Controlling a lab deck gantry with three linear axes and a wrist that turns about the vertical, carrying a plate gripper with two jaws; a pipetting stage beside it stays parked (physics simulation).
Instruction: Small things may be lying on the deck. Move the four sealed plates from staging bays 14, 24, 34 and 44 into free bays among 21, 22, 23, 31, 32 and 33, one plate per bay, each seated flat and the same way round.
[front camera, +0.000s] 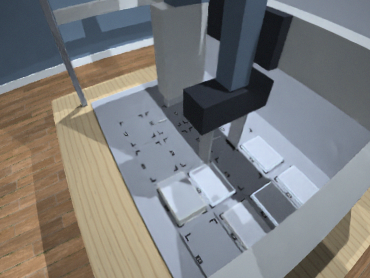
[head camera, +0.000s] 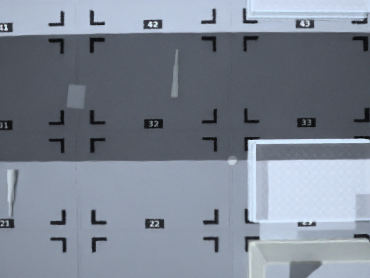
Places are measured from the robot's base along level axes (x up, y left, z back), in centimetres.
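Where they show: gripper, fingertip midpoint: (front camera: 218, 151); robot's base at its link origin: (front camera: 120, 123).
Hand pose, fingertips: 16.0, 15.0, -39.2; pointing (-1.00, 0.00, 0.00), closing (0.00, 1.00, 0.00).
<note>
Each offset is from my fingertips to the top centre of the thing, as dx, dy, dz. "pt": to the spot under its first point.
A white-rimmed sealed plate {-14.5, +0.0, +0.0} (front camera: 212, 185) (head camera: 310, 182) sits in bay 23, looking flat and lined up with its marks; only part shows in the head view. In the front view, a pale plate {-13.1, +0.0, -16.4} (front camera: 244, 222) is in bay 24, a dark-topped plate {-13.1, +10.7, -16.4} (front camera: 274, 202) in bay 34 and a white plate {-13.1, +21.4, -16.4} (front camera: 298, 185) in bay 44. Bay 14 holds no plate. My gripper (front camera: 219, 154) is open with no plate between its jaws. It hangs just behind the bay 23 plate, one jaw overlapping that plate's back corner in this view. The jaws do not show in the head view.
A thick cream block {-11.8, -10.7, +0.0} (front camera: 182, 197) (head camera: 310, 245) stands in bay 13. A white plate {-14.5, +21.4, +0.0} (front camera: 261, 152) (head camera: 307, 7) is in bay 43. Pipette tips lie in bay 32 {pt -15.4, +11.1, +14.1} (head camera: 174, 75) and bay 21 {pt -15.5, -1.1, +31.6} (head camera: 11, 192). A square scrap {-15.9, +9.1, +24.7} (head camera: 76, 96) and a round white bit {pt -15.6, +2.1, +8.1} (head camera: 232, 160) lie between bays.
</note>
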